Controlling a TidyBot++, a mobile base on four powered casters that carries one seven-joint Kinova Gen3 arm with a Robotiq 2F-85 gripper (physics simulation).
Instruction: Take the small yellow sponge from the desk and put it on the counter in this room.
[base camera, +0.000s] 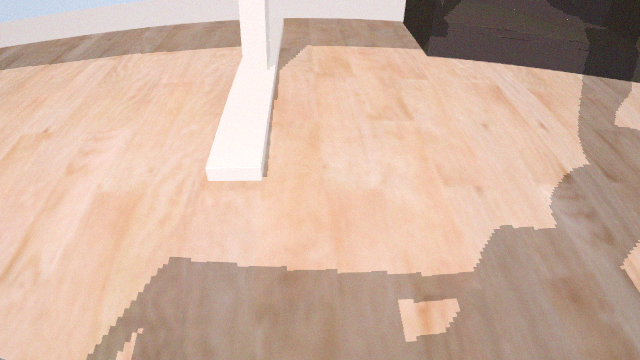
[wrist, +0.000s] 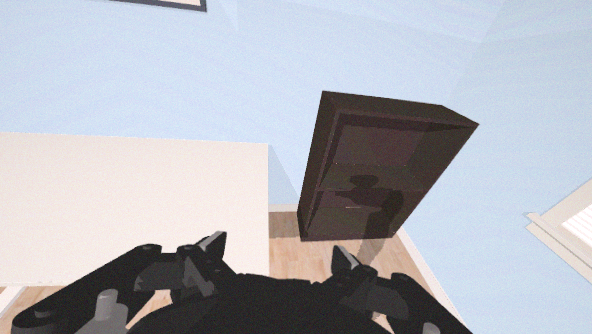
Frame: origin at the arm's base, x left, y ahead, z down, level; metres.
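Where they show: gripper, fingertip midpoint: (wrist: 279, 250).
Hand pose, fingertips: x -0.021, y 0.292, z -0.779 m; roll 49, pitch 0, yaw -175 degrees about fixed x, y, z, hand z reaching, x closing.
Note:
After its pixels a point has its place.
The white desk (wrist: 150, 200) {x 0.458, y 0.714, z -0.323 m} fills the left side of the wrist view, with its right end near the middle. One white leg and foot of the desk (base camera: 240, 125) {x 0.134, y 0.587, z 0.372 m} stand on the floor in the base camera view. The yellow sponge does not show in either view, and no counter can be made out. My gripper (wrist: 279, 250) {x -0.021, y 0.292, z -0.779 m} is open with nothing between its fingers. In the wrist view its fingertips appear in front of the desk's right end and the strip of floor beside it.
A dark brown shelf unit (wrist: 310, 165) {x -0.239, y 1.184, z -0.209 m} (base camera: 505, 49) {x -0.478, y 1.014, z 0.353 m} stands right of the desk by the light blue wall (wrist: 150, 75) {x 0.640, y 1.223, z -0.650 m}. A white-framed window (wrist: 555, 212) {x -1.165, y 0.624, z -0.487 m} is at the far right of the wrist view. Shadows lie across the wooden floor (base camera: 375, 200) {x -0.075, y 0.458, z 0.397 m}.

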